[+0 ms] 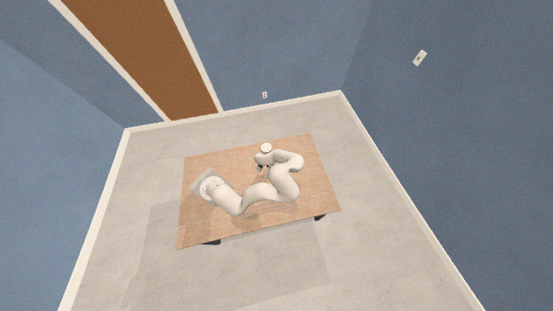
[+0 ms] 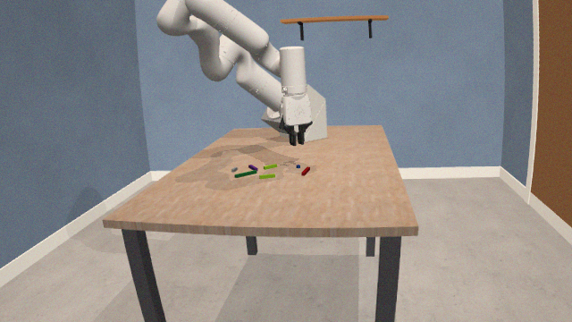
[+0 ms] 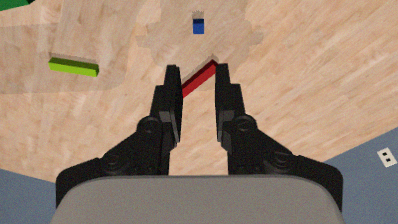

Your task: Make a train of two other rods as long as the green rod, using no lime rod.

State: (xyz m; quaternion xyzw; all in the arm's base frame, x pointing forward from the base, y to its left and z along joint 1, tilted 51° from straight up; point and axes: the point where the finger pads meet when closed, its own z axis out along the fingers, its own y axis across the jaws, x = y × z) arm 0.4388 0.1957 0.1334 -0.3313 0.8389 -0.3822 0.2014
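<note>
My gripper is now 10 cm above the red rod, 6 cm short of it and 3 cm to the right of it. The rest, counted from my hand: blue rod: 10 cm below; purple rod: 16 cm to the right, 10 cm below, 1 cm behind; green rod: 18 cm to the right, 10 cm below, 6 cm ahead.
</note>
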